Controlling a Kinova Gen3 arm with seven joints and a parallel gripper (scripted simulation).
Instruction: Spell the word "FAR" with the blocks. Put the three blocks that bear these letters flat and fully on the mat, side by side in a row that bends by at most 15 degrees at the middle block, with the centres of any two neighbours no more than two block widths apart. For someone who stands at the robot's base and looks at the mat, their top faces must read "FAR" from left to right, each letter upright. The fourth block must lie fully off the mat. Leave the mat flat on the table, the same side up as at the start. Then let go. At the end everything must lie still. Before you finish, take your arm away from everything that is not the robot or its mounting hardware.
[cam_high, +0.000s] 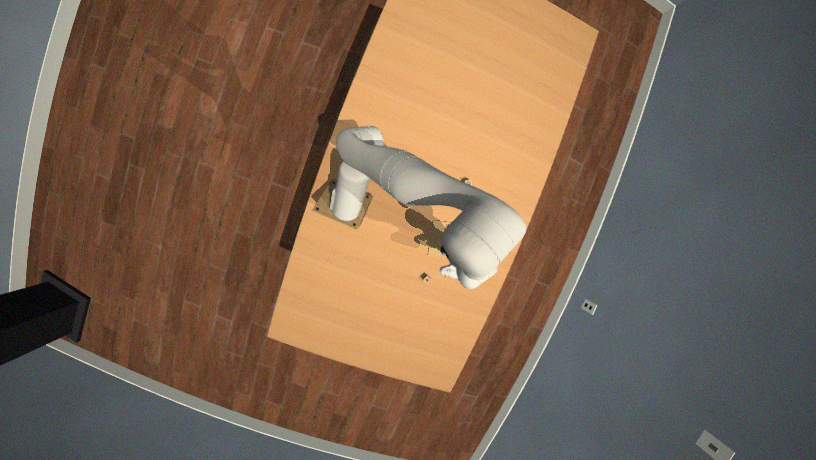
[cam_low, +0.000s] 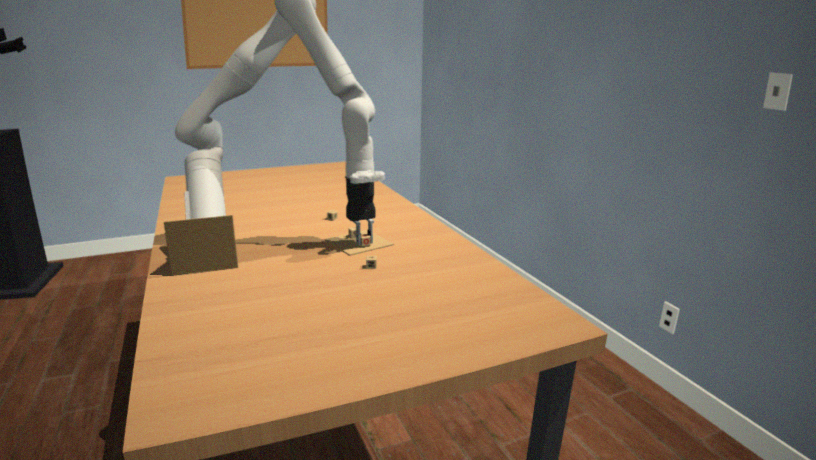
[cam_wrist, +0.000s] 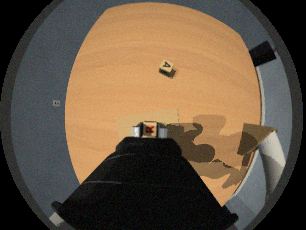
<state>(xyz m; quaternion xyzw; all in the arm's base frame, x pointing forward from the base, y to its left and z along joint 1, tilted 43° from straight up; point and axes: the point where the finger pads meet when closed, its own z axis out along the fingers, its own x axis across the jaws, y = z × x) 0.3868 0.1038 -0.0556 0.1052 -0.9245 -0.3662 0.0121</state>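
Now: hand 4 cm to the right of the tan mat, 3 cm above it and 1 cm past it.
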